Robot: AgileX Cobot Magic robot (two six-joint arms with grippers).
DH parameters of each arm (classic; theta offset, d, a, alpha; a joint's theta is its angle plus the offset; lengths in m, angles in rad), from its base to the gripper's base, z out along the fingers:
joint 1: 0 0.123 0 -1.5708
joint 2: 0.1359 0 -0.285 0
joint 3: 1.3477 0 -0.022 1.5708
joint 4: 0 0.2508 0 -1.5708
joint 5: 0 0 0.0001 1.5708
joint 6: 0 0.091 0 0
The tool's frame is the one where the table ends.
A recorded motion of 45 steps. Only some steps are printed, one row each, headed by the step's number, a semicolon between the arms.
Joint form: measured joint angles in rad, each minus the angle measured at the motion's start. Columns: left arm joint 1, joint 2, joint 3, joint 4, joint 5, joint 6; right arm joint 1, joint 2, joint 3, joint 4, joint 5, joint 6.
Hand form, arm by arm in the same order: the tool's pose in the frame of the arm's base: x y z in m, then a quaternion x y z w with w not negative. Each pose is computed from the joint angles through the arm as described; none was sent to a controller.
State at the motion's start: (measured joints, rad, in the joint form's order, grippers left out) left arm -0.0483 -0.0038 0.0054 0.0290 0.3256 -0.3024; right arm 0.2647 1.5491 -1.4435 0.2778 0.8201 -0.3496
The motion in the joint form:
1: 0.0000 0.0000 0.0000 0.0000 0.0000 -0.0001; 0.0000 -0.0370 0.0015 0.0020 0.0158 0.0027
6: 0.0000 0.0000 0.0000 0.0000 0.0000 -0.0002; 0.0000 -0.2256 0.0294 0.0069 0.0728 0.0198
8: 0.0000 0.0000 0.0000 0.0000 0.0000 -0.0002; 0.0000 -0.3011 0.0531 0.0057 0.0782 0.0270
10: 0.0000 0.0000 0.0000 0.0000 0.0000 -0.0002; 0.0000 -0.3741 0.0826 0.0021 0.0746 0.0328
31: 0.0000 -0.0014 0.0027 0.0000 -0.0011 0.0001; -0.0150 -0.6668 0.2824 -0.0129 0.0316 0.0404
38: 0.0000 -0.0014 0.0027 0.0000 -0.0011 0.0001; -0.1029 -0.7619 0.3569 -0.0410 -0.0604 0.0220
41: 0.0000 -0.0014 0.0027 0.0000 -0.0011 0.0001; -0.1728 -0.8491 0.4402 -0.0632 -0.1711 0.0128
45: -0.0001 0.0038 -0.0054 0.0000 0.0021 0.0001; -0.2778 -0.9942 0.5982 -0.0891 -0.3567 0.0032
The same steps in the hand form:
1: 0.0538 -0.0018 0.1822 -0.09183 0.78125 -0.09578 0.60995; 0.3179 0.1055 0.3695 -0.23058 0.89307 0.11551 0.36867
6: 0.0538 -0.0018 0.1822 -0.09187 0.78125 -0.09581 0.60995; 0.2645 0.0923 0.4153 -0.23023 0.87144 0.12402 0.41497
8: 0.0538 -0.0018 0.1822 -0.09187 0.78125 -0.09581 0.60995; 0.2428 0.0865 0.4278 -0.22819 0.86181 0.12527 0.43534
10: 0.0538 -0.0018 0.1822 -0.09187 0.78125 -0.09581 0.60995; 0.2222 0.0806 0.4368 -0.22575 0.85182 0.12484 0.45592
31: 0.0538 -0.0018 0.1814 -0.09174 0.78132 -0.09571 0.60988; 0.1470 0.0560 0.4355 -0.21185 0.82236 0.11473 0.51544
38: 0.0538 -0.0018 0.1814 -0.09174 0.78132 -0.09571 0.60988; 0.1319 0.0364 0.4336 -0.17456 0.80180 0.06872 0.56738
41: 0.0538 -0.0018 0.1814 -0.09174 0.78132 -0.09571 0.60988; 0.1183 0.0227 0.4281 -0.14010 0.77574 0.02847 0.61464
45: 0.0539 -0.0018 0.1836 -0.09175 0.78142 -0.09570 0.60976; 0.0958 0.0064 0.4103 -0.08852 0.72892 -0.03376 0.67801

